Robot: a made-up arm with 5 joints.
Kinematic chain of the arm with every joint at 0, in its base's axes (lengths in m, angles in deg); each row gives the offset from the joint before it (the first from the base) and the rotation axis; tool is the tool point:
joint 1: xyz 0 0 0.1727 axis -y
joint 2: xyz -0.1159 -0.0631 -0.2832 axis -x
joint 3: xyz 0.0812 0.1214 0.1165 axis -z
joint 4: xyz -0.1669 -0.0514 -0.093 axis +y
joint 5: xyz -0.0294 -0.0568 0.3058 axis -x
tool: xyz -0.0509 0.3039 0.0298
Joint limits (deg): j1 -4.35..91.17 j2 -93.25..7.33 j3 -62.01..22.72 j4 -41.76..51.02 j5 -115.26..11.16
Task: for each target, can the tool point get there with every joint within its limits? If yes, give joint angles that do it. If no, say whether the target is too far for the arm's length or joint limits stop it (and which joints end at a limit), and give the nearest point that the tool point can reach.
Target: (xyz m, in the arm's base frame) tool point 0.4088 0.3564 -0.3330
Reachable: no: joint limits stop it (at a limit: joint 1, joint 2, joint 4, joint 5) | nearest point 0.1640 0.3245 -0.2410 | short by 0.263 m
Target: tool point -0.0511 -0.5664 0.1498
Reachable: yes | joints 70.84 -72.36 -21.98 25.59 -56.71
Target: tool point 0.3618 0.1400 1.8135
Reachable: no: too far | nearest point 0.0777 0.0186 0.5251 | short by 1.325 m
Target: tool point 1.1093 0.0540 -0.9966
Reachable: no: too far | nearest point 0.5829 -0.4261 -0.4417 | short by 0.903 m
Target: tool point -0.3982 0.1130 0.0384
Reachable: yes | joints 43.90 -7.87 -9.20 -10.19 -18.72
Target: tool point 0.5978 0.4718 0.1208
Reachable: no: joint limits stop it (at a limit: joint 1, joint 2, joint 3, joint 4) | nearest point 0.3058 0.1972 0.2841 | short by 0.433 m
